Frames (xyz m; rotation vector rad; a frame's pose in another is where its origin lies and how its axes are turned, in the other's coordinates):
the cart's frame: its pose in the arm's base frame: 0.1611 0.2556 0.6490 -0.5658 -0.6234 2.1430
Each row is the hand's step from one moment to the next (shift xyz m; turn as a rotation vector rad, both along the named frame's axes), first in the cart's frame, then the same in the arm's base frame.
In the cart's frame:
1: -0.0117 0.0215 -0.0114 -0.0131 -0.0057 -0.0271
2: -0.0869 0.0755 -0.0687 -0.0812 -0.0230 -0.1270
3: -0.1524 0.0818 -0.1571 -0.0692 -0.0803 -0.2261
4: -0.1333 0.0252 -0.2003 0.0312 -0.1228 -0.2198
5: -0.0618 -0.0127 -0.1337 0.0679 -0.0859 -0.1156
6: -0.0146 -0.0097 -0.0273 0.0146 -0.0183 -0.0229
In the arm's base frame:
1: 0.0008 -0.0184 -0.0197 0.0265 -0.0010 -0.0153
2: 0.0454 -0.0947 -0.0833 0.1335 -0.0225 -0.0702
3: 0.1305 -0.1298 -0.1440 0.2178 0.0419 -0.1148
4: 0.1777 -0.0733 -0.1468 0.1819 0.1443 -0.1023
5: 0.1204 -0.0110 -0.0851 0.0788 0.1289 -0.0502
6: 0.0298 0.0000 -0.0127 0.0157 0.0272 -0.0094

